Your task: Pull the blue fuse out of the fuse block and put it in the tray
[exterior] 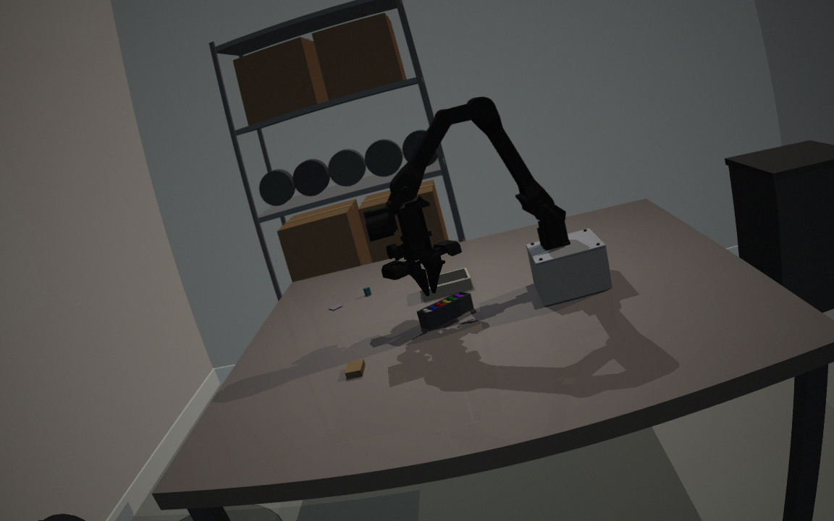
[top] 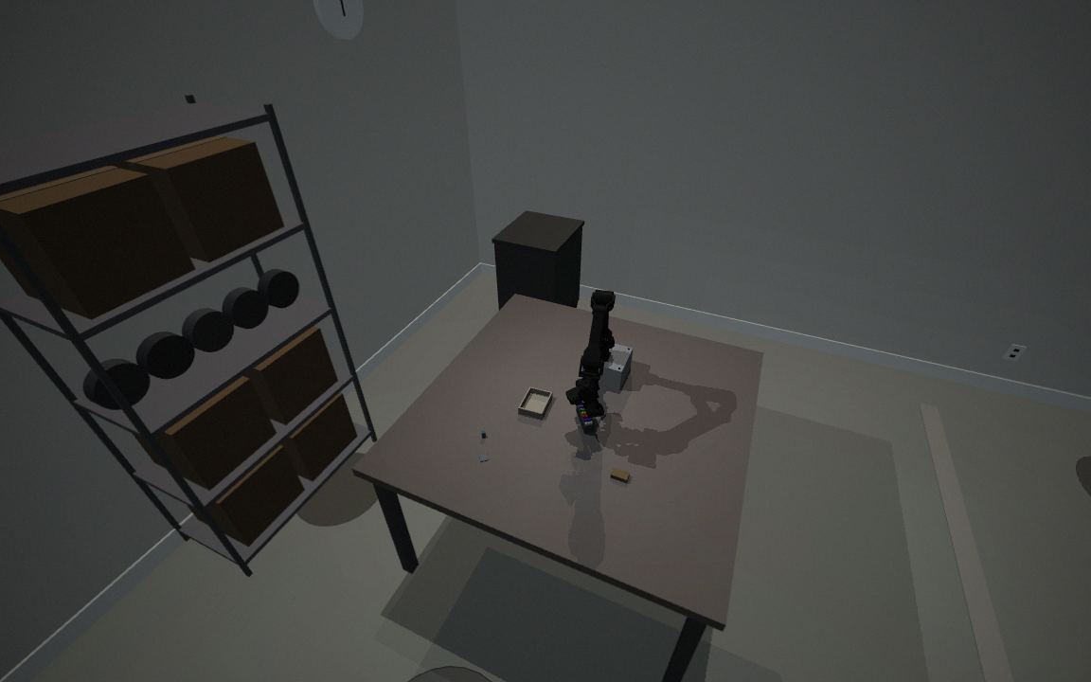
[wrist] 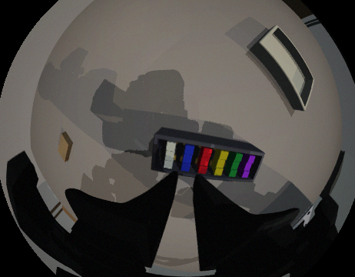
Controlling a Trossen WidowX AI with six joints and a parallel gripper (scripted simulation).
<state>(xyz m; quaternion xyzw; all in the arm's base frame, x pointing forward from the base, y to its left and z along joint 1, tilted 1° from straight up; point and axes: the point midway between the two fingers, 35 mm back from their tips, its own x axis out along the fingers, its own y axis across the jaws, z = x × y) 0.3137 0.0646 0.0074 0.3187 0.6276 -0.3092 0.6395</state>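
The blue fuse is 50 mm below my gripper tip. The rest, counted from my gripper tip: yellow fuse: 30 mm behind, 20 mm to the right, 50 mm below; then purple fuse: 60 mm behind, 50 mm to the right, 50 mm below; then green fuse: 40 mm behind, 40 mm to the right, 50 mm below.
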